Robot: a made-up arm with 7 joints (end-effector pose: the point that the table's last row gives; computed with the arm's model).
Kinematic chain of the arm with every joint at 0, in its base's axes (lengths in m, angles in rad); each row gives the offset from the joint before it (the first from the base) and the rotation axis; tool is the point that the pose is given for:
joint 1: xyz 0 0 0.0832 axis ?
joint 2: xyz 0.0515 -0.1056 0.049 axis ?
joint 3: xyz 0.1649 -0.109 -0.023 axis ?
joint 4: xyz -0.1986 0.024 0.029 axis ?
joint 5: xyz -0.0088 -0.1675 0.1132 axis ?
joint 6: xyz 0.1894 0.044 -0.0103 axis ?
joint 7: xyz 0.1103 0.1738 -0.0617 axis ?
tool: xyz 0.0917 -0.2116 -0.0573
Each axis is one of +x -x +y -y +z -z.
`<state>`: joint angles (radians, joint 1 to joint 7).
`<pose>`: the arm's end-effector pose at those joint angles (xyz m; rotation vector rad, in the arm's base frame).
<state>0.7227 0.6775 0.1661 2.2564 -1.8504 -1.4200 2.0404</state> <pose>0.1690 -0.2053 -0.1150 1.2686 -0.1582 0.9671</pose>
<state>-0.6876 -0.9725 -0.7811 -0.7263 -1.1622 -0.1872 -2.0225</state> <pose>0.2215 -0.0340 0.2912 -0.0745 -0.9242 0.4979</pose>
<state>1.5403 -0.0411 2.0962 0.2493 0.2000 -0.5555 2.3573</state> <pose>0.1987 -0.0098 -0.3574 1.8609 0.4114 0.1248</pose>
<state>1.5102 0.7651 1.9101 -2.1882 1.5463 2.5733 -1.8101</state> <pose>-0.2412 0.2437 0.0192 0.7112 1.0488 0.3143</pose>
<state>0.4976 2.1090 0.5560 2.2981 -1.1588 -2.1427 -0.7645</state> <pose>0.3193 0.0764 0.1942 2.2896 -1.1432 0.1915</pose>
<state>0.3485 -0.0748 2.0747 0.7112 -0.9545 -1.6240 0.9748</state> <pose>0.0401 -0.2693 0.0011 -0.3579 -1.6809 -1.2873</pose>
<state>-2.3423 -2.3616 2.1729 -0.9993 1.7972 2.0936 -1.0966</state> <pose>-0.0706 -0.5026 0.2419 -0.0700 -1.4632 -1.8656</pose>
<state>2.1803 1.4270 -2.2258 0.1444 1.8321 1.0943 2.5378</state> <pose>0.5486 -0.1889 0.0816 0.7732 2.3607 1.1577</pose>
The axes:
joint 1: +x
joint 2: +z
joint 3: -y
joint 4: +x
joint 5: -z
joint 6: +x
joint 7: +y

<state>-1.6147 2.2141 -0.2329 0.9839 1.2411 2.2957 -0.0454</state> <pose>0.3401 -0.2904 -0.2171 0.1922 0.3161 -1.1779</pose>
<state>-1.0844 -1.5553 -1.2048 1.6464 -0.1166 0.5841 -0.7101</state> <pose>-0.0685 -0.2882 0.2564 1.4499 -2.1075 -1.5525</pose>
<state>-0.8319 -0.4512 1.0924 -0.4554 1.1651 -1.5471 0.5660</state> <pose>-0.4007 -0.2653 0.4428 -0.5641 -0.5664 -2.5194</pose>
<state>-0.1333 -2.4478 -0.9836 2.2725 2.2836 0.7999 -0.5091</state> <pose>0.4982 -0.0081 0.2511 -1.2291 -0.7372 0.3622</pose>
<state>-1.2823 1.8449 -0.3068 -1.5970 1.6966 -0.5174 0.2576</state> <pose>0.1106 0.6124 0.3183 -1.3375 -1.2936 0.8292</pose>
